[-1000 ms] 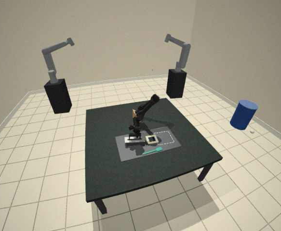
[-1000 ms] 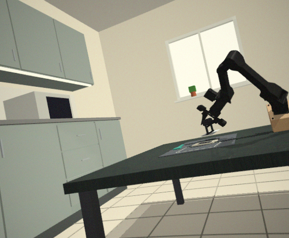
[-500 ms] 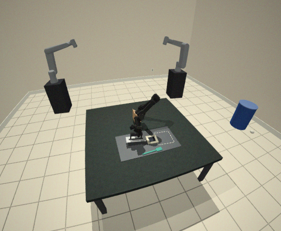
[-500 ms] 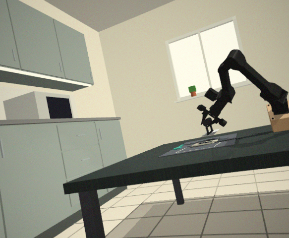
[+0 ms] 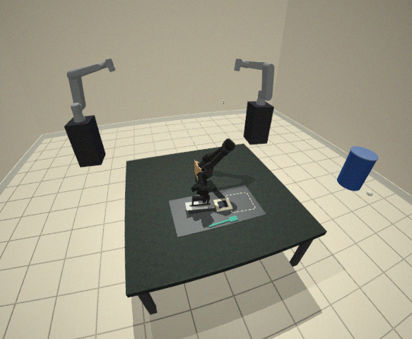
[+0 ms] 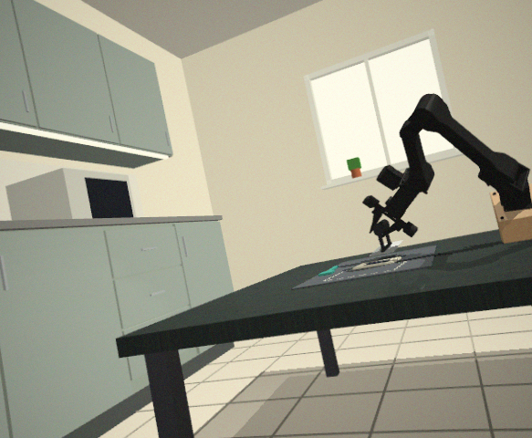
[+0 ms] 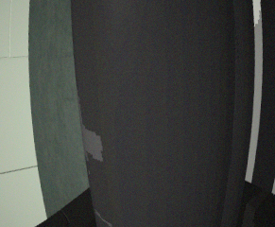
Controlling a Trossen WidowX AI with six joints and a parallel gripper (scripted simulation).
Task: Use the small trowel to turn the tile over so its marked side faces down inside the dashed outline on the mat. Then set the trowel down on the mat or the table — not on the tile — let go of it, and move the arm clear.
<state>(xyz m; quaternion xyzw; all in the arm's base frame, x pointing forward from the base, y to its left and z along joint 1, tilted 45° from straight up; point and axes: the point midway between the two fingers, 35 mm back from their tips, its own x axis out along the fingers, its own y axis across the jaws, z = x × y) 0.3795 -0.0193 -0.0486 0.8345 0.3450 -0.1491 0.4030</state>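
Now: the grey mat 1 cm behind my gripper tip, 9 cm to the left of it and 10 cm below it. From my gripper tip the other things lie so: teal trowel (13 cm ahead, 13 cm to the left, 8 cm below); then tile (3 cm behind, 14 cm to the left, 7 cm below).
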